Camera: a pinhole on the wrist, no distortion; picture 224 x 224 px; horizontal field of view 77.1 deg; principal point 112.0 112.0 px. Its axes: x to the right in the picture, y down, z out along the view. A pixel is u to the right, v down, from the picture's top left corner.
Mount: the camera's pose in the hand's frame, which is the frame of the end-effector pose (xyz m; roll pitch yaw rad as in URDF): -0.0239 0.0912 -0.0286 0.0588 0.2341 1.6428
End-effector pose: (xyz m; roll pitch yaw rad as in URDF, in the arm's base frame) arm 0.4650 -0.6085 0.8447 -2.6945 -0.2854 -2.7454
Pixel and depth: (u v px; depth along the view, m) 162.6 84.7 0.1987
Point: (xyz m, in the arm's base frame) 0.3429 -0.5229 0.6369
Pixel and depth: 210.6 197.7 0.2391
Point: 0.4658 -0.3944 0.5217
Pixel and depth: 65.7 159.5 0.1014
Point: 0.4681 -0.5657 0.7279
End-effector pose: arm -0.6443 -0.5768 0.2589 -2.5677 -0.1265 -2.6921
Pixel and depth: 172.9 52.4 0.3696
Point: -0.8726 -0.5388 -0.1451
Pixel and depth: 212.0 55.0 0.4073
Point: -0.9302 -0.4442 -0.2229
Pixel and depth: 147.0 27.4 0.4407
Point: -0.9536 -0.6469 -0.1788
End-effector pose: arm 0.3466 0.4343 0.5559 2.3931 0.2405 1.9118
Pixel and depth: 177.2 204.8 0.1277
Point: 0.5524 0.4112 0.6347
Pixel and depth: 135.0 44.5 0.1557
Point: 0.5071 0.5545 0.5664
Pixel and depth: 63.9 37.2 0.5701
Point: 0.6650 0.7798 0.1226
